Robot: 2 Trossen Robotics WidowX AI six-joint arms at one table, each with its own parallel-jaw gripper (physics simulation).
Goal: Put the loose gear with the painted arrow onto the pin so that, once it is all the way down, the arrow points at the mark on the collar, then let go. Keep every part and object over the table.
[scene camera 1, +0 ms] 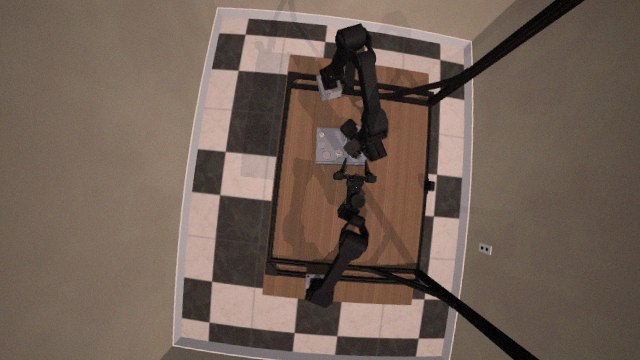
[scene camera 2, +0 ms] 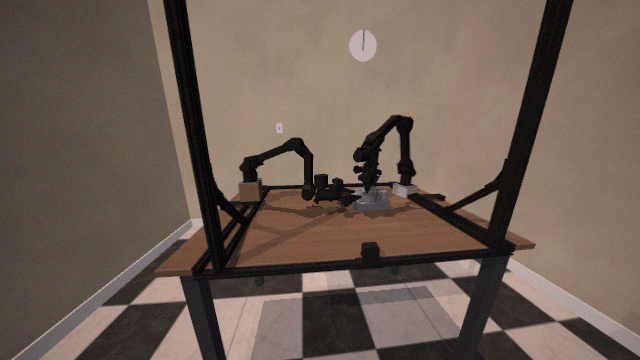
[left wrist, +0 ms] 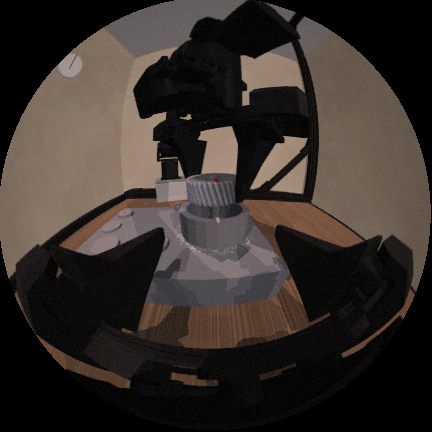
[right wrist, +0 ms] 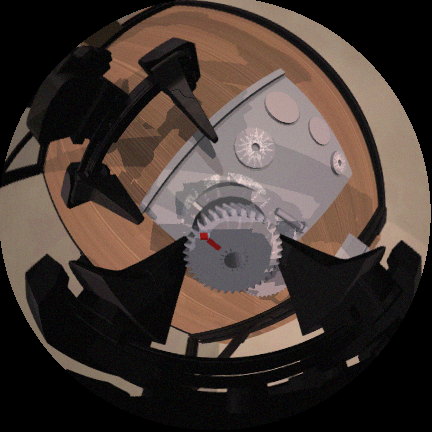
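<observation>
My right gripper (right wrist: 231,240) is shut on the grey gear (right wrist: 231,254), which carries a red painted arrow (right wrist: 209,240) pointing up and to the left in the right wrist view. In the left wrist view the gear (left wrist: 210,189) sits with its lower part inside the grey collar (left wrist: 213,227) on the grey base plate (left wrist: 209,266); a small white mark (left wrist: 217,219) shows on the collar's front rim. The pin is hidden. My left gripper (left wrist: 220,232) is open and empty, low over the table just in front of the plate. It also shows in the right wrist view (right wrist: 160,160).
The plate (scene camera 1: 336,146) holds several small round discs and gears at its far side (right wrist: 282,106). The right arm's grey base block (scene camera 1: 329,89) stands behind it. A black frame rail runs around the table (scene camera 2: 368,255).
</observation>
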